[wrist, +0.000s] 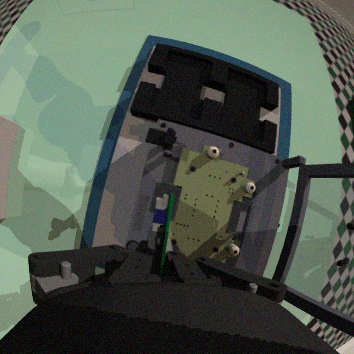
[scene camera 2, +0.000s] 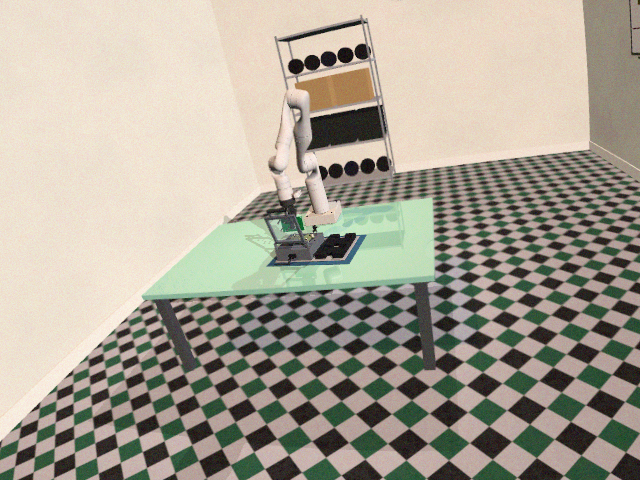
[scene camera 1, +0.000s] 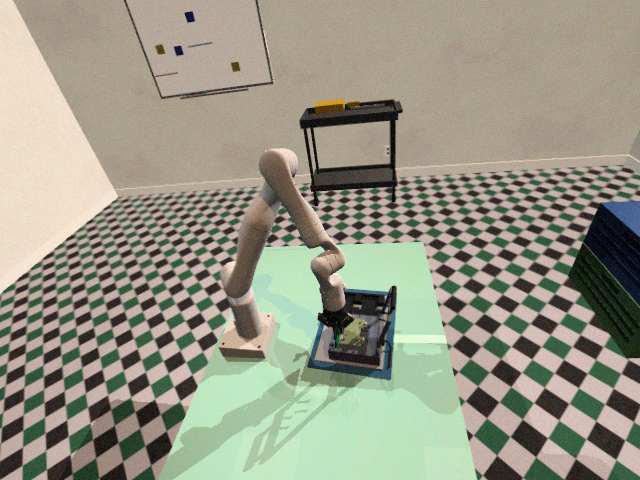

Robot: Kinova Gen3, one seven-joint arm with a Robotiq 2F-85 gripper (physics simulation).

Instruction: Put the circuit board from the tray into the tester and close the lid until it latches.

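Frame: origin at the arm's base, x ahead, y left, z up, level; centimetres.
Where they show: gripper, fingertip midpoint: (wrist: 157, 247) (scene camera 2: 294, 228) (scene camera 1: 338, 332); arm's base, link origin: (scene camera 2: 321, 210) (scene camera 1: 251, 329).
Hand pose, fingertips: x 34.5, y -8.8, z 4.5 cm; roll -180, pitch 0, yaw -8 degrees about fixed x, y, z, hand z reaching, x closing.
Observation:
Each offset is from my fingertips to the top centre of the thing. "pt": to the spot under its first point. Level surfaces: height alone.
My gripper (scene camera 1: 336, 321) (scene camera 2: 291, 211) (wrist: 157, 247) is shut on the thin green circuit board {dx -0.3, dy -0.5, dz +6.0 cm} (scene camera 1: 337, 336) (scene camera 2: 295, 223) (wrist: 168, 225), which stands edge-on below the fingers, blue and white parts on its left face in the wrist view. The board is over the left part of the grey tester (scene camera 1: 354, 356) (scene camera 2: 289, 252) (wrist: 257, 215), beside its olive plate {dx +5.7, dy +3.3, dz -2.2 cm} (scene camera 1: 353, 333) (wrist: 205, 200) with white round-headed posts. Whether it touches the tester cannot be told. The tester's dark frame lid (scene camera 1: 391, 300) (scene camera 2: 270, 228) (wrist: 293, 220) stands open on the right. The black tray {pt dx +10.1, dy +20.7, dz -9.3 cm} (scene camera 1: 361, 304) (scene camera 2: 336, 246) (wrist: 187, 90) holds no board.
The tester and tray share a blue-edged base (scene camera 1: 361, 373) (scene camera 2: 356, 250) (wrist: 285, 115) on the green table {dz -10.3 cm} (scene camera 1: 413, 439) (scene camera 2: 232, 281). The robot's base block (scene camera 1: 242, 353) (scene camera 2: 323, 218) is to the left in scene camera 1. A black cart (scene camera 1: 351, 119) stands by the wall.

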